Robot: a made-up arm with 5 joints.
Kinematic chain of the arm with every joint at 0, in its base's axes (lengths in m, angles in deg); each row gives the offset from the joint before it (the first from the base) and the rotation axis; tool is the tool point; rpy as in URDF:
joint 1: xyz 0.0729 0 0.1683 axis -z
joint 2: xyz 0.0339 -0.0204 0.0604 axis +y
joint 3: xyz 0.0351 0 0.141 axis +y
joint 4: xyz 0.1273 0 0.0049 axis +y
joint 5: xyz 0.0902 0.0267 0 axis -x
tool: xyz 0 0 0 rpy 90 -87.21 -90
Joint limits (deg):
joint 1: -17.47..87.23
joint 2: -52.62..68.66
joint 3: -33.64..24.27
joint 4: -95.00..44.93
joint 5: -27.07..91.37
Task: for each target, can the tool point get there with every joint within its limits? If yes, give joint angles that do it. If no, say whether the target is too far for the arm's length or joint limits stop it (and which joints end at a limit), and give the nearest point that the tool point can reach.
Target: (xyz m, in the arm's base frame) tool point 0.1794 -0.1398 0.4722
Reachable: yes | joints 54.76 -25.35 17.20 -51.88 4.28
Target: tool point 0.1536 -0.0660 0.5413
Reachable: yes | joints 42.76 -35.15 -24.72 14.14 35.74
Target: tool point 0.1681 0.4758 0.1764
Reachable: no: too far | nearest point 0.2939 0.0762 0.1764 | short by 0.419 m
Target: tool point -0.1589 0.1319 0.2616
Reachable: no: joint limits stop it (at a limit: joint 2, joint 3, joint 4) | nearest point -0.0520 0.0711 0.4676 | short by 0.240 m
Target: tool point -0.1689 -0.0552 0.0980
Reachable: no: joint limits stop it (at a limit: joint 1, joint 2, joint 3, joint 4) | nearest point 0.0845 -0.1091 0.0594 | short by 0.262 m
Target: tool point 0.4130 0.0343 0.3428
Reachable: yes | joints -4.71 39.72 -23.03 -58.34 77.86
